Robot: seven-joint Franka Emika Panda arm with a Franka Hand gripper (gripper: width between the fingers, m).
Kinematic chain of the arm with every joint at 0, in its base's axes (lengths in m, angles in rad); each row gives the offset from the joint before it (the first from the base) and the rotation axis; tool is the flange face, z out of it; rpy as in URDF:
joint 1: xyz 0 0 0.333 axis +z
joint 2: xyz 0 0 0 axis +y
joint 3: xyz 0 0 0.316 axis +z
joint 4: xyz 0.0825 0 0 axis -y
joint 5: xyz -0.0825 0 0.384 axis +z
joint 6: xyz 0 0 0 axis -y
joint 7: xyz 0.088 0 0 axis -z
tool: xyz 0 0 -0.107 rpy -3.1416 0 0
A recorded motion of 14 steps. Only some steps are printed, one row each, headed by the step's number.
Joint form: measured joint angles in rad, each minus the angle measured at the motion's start. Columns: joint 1, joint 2, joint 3, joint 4, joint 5, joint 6, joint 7.
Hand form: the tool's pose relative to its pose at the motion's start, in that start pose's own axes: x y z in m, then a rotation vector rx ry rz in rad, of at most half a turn. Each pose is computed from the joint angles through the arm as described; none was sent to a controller.
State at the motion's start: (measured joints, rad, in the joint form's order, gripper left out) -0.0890 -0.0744 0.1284 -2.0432 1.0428 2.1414 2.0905
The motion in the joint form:
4: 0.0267 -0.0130 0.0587 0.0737 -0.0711 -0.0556 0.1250
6: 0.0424 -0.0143 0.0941 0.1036 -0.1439 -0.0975 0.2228
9: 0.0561 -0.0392 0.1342 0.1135 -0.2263 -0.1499 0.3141
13: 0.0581 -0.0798 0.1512 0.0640 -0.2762 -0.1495 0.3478
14: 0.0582 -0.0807 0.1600 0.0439 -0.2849 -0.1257 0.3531
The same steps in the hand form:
4: -0.0335 0.0549 0.0143 -0.0445 0.0679 -0.0286
6: -0.0415 0.0839 0.0283 -0.0555 0.1495 -0.0226
9: -0.0422 0.1198 0.0387 -0.0519 0.2461 -0.0322
13: -0.0273 0.1313 0.0422 -0.0165 0.2977 -0.0335
14: -0.0214 0.1295 0.0484 -0.0016 0.3035 -0.0289

